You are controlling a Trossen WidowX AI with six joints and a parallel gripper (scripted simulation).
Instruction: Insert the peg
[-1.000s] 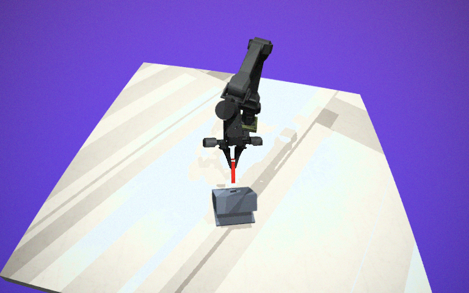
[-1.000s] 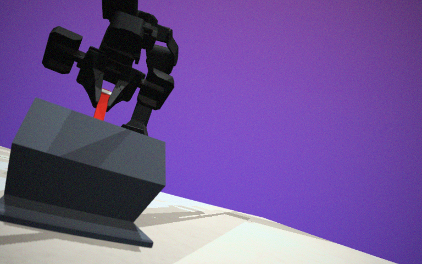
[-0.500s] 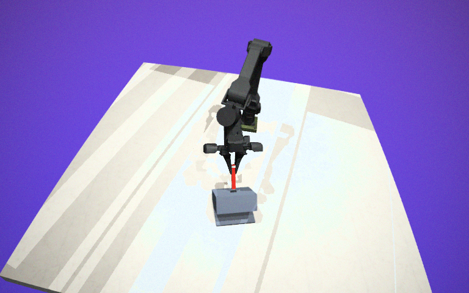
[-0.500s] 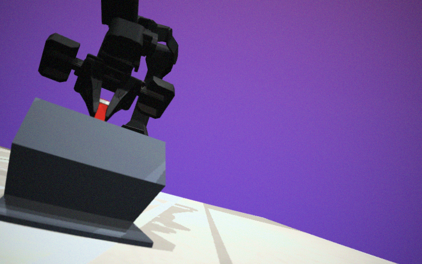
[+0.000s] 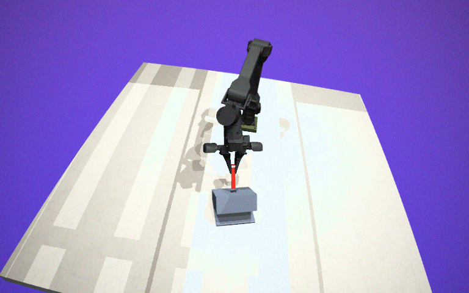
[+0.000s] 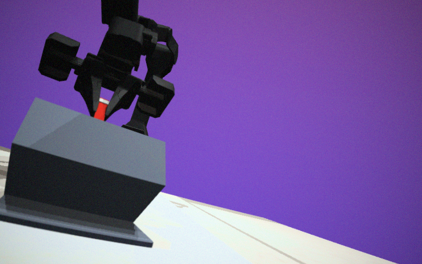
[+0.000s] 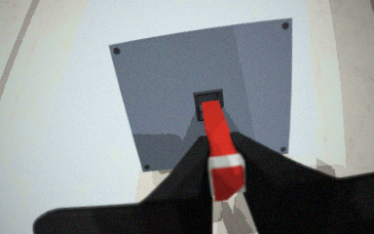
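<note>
The grey sloped panel block is 5 cm ahead of my gripper tip, 1 cm to the left of it and 7 cm below it. Also, from my gripper tip: red peg: 1 cm behind, 1 cm above; then flat grey base plate: 7 cm ahead, 1 cm to the left, 11 cm below.
</note>
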